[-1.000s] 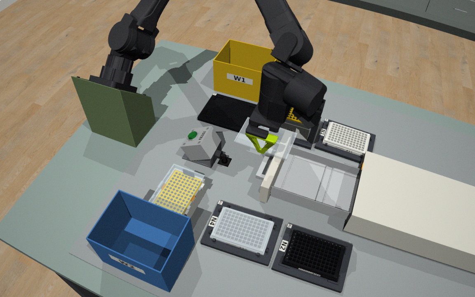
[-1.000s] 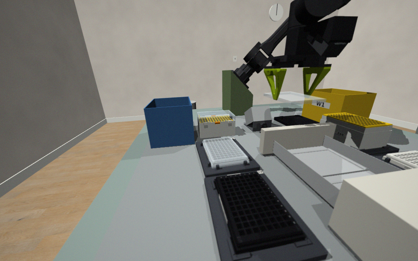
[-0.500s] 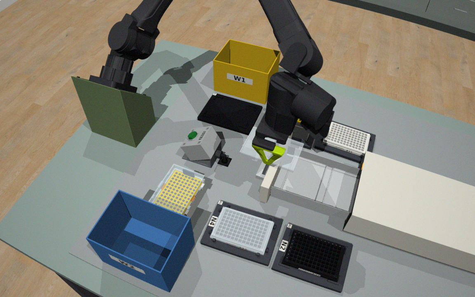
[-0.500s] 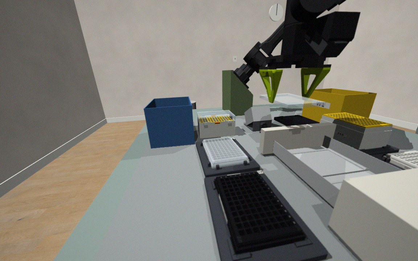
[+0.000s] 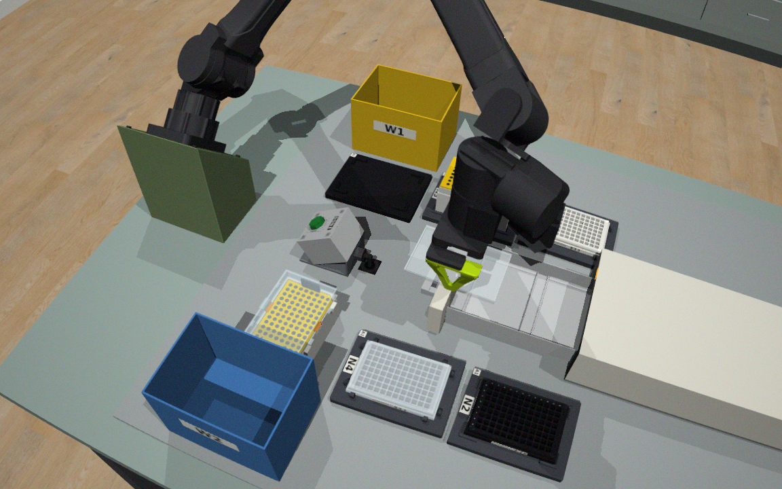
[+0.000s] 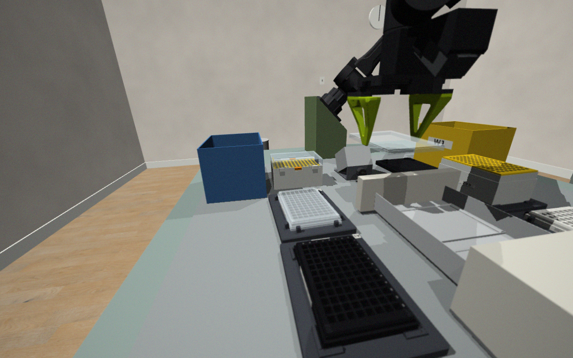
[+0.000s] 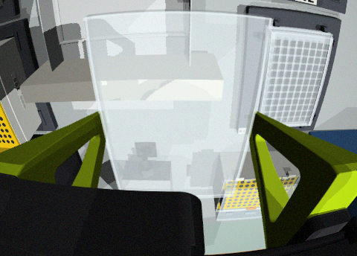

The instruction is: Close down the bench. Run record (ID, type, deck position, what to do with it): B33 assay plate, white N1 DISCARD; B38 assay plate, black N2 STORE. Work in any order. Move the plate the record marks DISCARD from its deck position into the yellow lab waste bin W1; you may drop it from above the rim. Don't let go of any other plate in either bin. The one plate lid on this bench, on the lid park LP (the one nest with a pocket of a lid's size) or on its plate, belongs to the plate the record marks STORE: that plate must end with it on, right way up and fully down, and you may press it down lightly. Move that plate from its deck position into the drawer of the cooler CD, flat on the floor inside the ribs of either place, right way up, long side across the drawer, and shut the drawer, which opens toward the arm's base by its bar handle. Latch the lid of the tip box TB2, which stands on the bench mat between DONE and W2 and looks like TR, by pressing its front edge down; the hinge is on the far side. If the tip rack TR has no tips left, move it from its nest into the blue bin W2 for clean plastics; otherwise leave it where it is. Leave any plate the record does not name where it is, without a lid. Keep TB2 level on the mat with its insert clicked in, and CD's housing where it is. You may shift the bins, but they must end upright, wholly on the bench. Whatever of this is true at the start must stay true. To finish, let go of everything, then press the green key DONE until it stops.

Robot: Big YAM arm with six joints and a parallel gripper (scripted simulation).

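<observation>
Now: the black plate 140 mm ahead of my hand, 130 mm to the right of it and 120 mm below it. Also, from my hand: plate lid (right at my hand); clear plate (130 mm to the right, 120 mm below, 30 mm behind); cooler drawer (120 mm below, 100 mm ahead, 60 mm to the left).
</observation>
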